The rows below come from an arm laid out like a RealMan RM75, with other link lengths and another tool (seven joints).
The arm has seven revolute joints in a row. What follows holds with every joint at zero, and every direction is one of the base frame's. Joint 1 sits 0.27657 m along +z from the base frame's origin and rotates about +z. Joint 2 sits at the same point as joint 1 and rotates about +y. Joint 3 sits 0.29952 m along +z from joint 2 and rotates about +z. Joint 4 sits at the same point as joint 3 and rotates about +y. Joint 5 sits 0.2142 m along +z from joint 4 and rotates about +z. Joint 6 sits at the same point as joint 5 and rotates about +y. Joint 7 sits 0.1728 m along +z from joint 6 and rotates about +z. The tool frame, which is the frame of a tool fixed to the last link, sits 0.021 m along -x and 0.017 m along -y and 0.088 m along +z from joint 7; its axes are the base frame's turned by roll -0.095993, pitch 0 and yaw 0.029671 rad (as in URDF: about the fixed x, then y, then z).
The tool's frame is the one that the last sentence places.
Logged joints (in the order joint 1, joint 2, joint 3, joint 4, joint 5, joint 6, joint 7), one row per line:
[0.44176 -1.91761 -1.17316 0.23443 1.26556 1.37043 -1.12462]
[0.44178 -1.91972 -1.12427 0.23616 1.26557 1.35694 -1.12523]
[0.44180 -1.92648 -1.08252 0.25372 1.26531 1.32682 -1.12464]
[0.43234 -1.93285 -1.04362 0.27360 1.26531 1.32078 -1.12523]
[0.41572 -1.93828 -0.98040 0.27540 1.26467 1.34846 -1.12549]
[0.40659 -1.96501 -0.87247 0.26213 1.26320 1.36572 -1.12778]
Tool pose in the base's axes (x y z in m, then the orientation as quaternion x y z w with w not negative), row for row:
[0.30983 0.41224 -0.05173 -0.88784 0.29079 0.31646 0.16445]
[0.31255 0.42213 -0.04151 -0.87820 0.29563 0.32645 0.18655]
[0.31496 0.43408 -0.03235 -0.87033 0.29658 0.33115 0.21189]
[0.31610 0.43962 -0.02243 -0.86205 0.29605 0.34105 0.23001]
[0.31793 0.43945 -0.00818 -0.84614 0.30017 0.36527 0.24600]
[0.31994 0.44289 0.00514 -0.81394 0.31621 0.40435 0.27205]
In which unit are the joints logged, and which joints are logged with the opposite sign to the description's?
The joints are logged in radians. Opposite sign: joint 2, joint 4, joint 5, joint 6, joint 7.
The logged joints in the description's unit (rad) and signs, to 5 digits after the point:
[0.44176 1.91761 -1.17316 -0.23443 -1.26556 -1.37043 1.12462]
[0.44178 1.91972 -1.12427 -0.23616 -1.26557 -1.35694 1.12523]
[0.44180 1.92648 -1.08252 -0.25372 -1.26531 -1.32682 1.12464]
[0.43234 1.93285 -1.04362 -0.27360 -1.26531 -1.32078 1.12523]
[0.41572 1.93828 -0.98040 -0.27540 -1.26467 -1.34846 1.12549]
[0.40659 1.96501 -0.87247 -0.26213 -1.26320 -1.36572 1.12778]

